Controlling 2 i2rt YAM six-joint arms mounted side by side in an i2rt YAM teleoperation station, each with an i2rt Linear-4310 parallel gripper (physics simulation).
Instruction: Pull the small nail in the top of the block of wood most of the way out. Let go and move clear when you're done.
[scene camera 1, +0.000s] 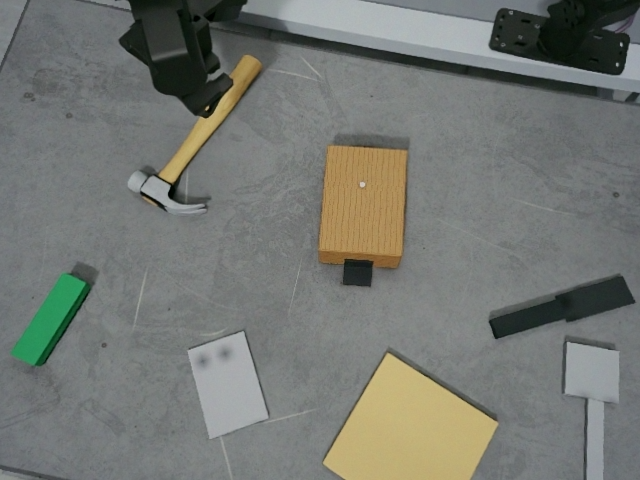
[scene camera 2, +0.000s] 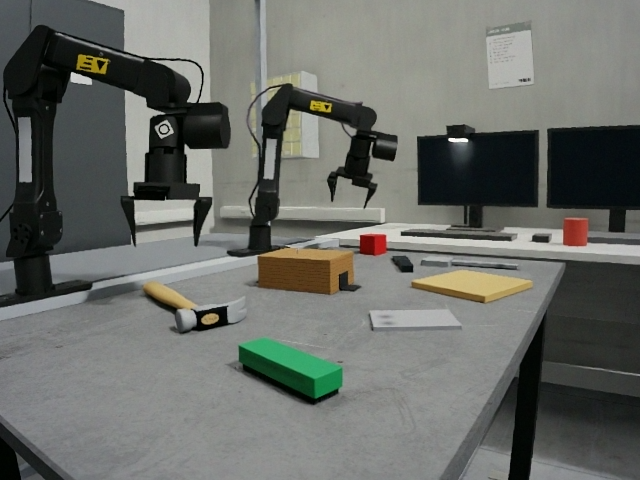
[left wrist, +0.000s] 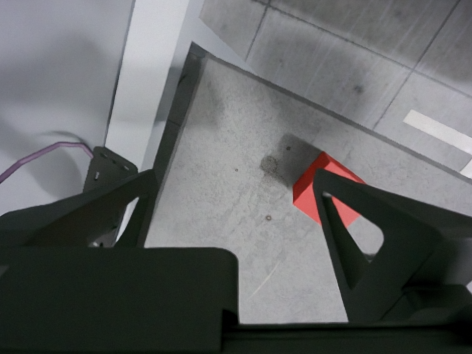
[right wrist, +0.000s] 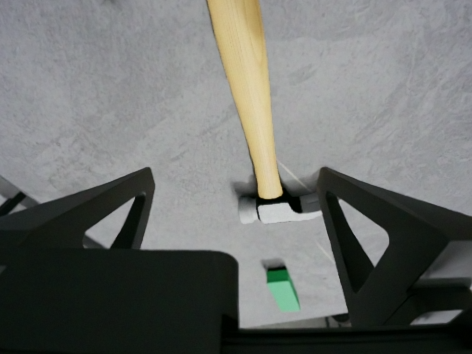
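Pixels of known places: left gripper, fingertip midpoint: (scene camera 2: 348, 204) (left wrist: 235, 177); right gripper, fingertip midpoint: (scene camera 2: 165, 246) (right wrist: 235, 176); left arm's base, origin of the base link: (scene camera 1: 556, 44) (scene camera 2: 259, 252); right arm's base, origin of the base link: (scene camera 2: 36, 296).
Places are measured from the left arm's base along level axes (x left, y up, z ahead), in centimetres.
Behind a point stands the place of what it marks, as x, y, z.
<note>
The wooden block (scene camera 1: 364, 222) @(-21.0, 5.2, 37.6) (scene camera 2: 297, 271) @(-27.3, 2.6, 36.3) lies flat near the middle of the table. A small nail shows as a pale round head (scene camera 1: 361, 184) @(-22.8, 5.9, 32.6) in its top; in scene camera 2 the nail (scene camera 2: 297, 251) @(-22.7, 5.5, 32.6) barely stands above the top. The claw hammer (scene camera 1: 193, 142) @(-48.9, 1.1, 30.6) (scene camera 2: 170, 297) @(-49.4, 0.9, 27.5) (right wrist: 251, 100) @(-48.1, 1.2, 26.4) lies on the table, its two-pronged claw pointing toward the block's side. My right gripper (scene camera 2: 165, 245) @(-49.4, 9.3, 27.2) (right wrist: 235, 176) @(-49.4, 9.3, 27.2) is open and empty, above the hammer's handle and apart from it. My left gripper (scene camera 2: 348, 204) @(20.9, 12.6, 16.5) (left wrist: 235, 177) @(20.9, 12.6, 16.5) is open and empty, high above the table behind the block.
A black bracket (scene camera 1: 357, 273) @(-20.3, -0.9, 43.2) (scene camera 2: 348, 284) @(-17.8, -1.1, 41.4) sits at the block's front end. A green bar (scene camera 1: 51, 319) @(-58.3, 1.6, 60.7) (scene camera 2: 289, 365) @(-60.5, 1.6, 62.5), a grey plate (scene camera 1: 228, 384) @(-33.2, -0.6, 62.7), a yellow board (scene camera 1: 413, 418) @(-8.4, 0.1, 60.3), a dark bar (scene camera 1: 563, 307) @(7.9, -0.4, 40.5) and a grey paddle (scene camera 1: 591, 372) @(12.3, 0.2, 48.2) lie around. A red cube (scene camera 2: 372, 244) @(17.4, 1.8, 26.6) (left wrist: 306, 192) @(19.7, 4.2, 22.6) stands farther back.
</note>
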